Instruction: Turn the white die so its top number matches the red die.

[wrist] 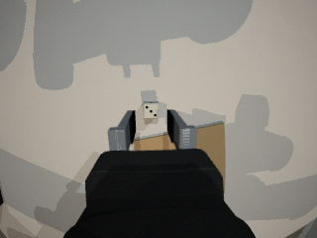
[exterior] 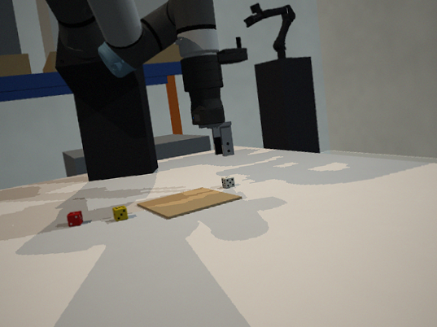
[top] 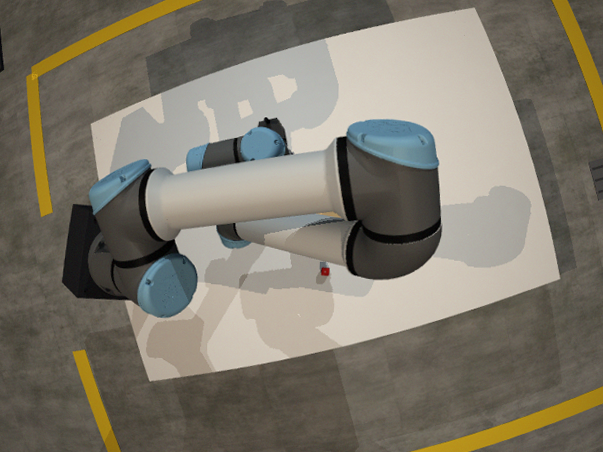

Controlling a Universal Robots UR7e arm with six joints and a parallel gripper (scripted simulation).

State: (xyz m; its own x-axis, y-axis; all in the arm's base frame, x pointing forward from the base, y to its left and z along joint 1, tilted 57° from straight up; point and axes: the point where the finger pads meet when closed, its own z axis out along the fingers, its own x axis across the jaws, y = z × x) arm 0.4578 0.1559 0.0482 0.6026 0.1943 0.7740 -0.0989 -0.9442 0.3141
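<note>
Now: hand 70 mm above the white die. From my hand the other things lie so: yellow die (230 mm to the right, 70 mm below, 30 mm ahead); then red die (300 mm to the right, 70 mm below, 10 mm behind); then tan mat (110 mm to the right, 80 mm below, 40 mm ahead).
</note>
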